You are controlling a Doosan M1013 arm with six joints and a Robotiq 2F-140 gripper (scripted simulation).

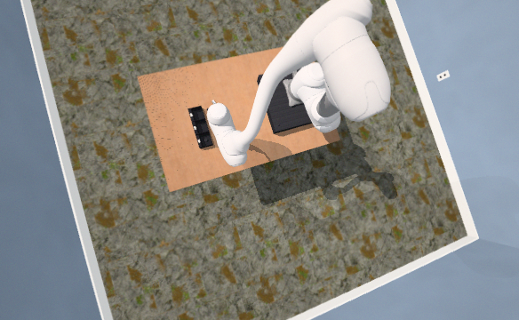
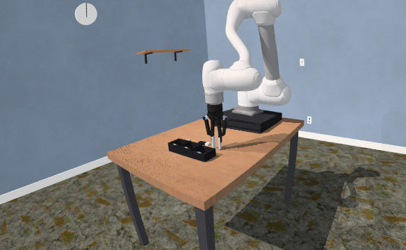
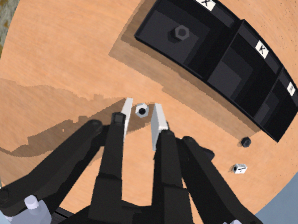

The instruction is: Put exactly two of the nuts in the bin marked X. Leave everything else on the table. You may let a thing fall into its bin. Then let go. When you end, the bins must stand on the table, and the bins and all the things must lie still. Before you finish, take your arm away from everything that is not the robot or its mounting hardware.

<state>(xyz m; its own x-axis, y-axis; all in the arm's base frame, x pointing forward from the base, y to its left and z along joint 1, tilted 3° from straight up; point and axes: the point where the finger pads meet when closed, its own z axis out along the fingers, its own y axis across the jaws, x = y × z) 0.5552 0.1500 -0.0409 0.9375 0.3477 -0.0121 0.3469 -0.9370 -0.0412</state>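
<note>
The pale nut lies 30 mm below my hand. Round my hand: white piece: 210 mm to the right, 30 mm below; then black bin row: 120 mm ahead, 70 mm to the right, 10 mm below.
</note>
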